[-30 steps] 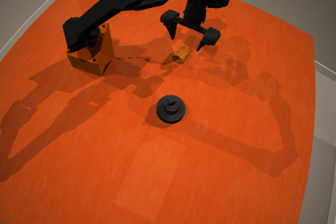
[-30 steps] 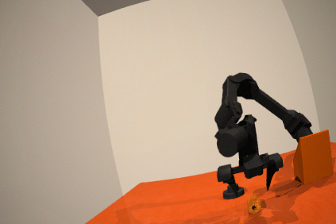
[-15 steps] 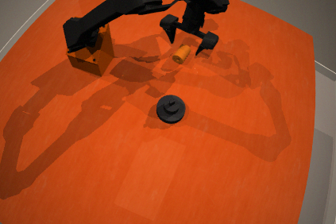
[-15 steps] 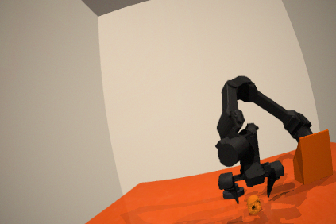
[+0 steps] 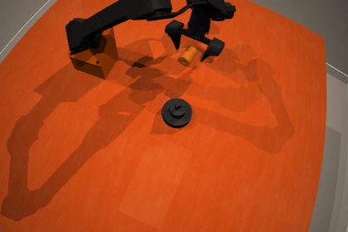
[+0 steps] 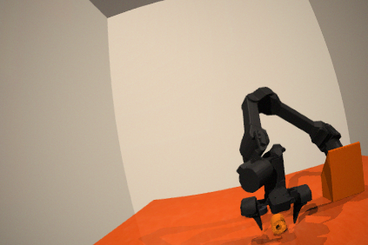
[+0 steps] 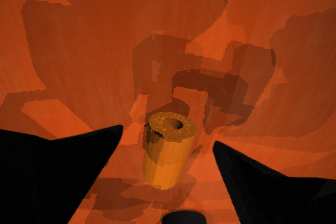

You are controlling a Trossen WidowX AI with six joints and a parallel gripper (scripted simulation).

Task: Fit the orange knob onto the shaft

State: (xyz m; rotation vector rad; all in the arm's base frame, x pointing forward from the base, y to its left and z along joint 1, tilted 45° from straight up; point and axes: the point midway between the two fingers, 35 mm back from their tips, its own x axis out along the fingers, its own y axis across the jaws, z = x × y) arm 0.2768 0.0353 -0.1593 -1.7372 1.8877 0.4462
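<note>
The orange knob lies 10 mm to the right of my gripper tip and 10 mm above it. Round my gripper tip: dark round pedestal 210 mm to the right, 30 mm ahead, 20 mm above.
</note>
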